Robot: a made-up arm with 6 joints.
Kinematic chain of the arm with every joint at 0, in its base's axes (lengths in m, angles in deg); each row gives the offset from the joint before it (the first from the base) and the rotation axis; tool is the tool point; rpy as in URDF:
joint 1: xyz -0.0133 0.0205 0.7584 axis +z
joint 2: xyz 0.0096 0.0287 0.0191 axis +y
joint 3: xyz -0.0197 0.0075 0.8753 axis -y
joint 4: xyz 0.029 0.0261 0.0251 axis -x
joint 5: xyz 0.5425 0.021 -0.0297 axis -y
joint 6: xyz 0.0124 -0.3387 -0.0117 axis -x
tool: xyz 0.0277 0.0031 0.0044 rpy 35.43 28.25 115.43
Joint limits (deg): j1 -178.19..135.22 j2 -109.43..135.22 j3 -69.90..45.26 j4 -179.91..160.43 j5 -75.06..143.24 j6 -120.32..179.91
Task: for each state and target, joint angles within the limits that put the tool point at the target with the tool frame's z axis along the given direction. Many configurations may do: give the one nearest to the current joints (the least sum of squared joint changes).
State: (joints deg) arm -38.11 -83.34 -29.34 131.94 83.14 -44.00
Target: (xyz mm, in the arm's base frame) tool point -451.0 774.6 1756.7 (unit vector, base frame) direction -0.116 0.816 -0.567
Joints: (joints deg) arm -47.23 -67.12 -2.10 111.64 94.39 -73.69
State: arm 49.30 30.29 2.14 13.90 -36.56 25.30
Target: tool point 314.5 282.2 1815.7 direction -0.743 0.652 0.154
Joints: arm 76.02 -14.84 4.63 5.67 -32.86 29.70
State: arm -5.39 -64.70 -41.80 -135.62 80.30 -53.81
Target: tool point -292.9 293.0 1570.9 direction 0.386 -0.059 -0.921
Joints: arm 3.93 -60.45 -4.79 -136.00 64.34 -73.45
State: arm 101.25 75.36 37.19 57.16 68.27 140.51
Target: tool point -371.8 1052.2 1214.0 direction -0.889 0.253 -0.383
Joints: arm 120.03 37.34 -7.13 29.33 99.15 110.27
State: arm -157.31 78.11 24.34 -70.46 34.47 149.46
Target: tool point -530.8 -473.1 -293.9 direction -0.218 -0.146 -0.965
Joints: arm -125.02 121.21 45.26 -50.98 73.33 143.75
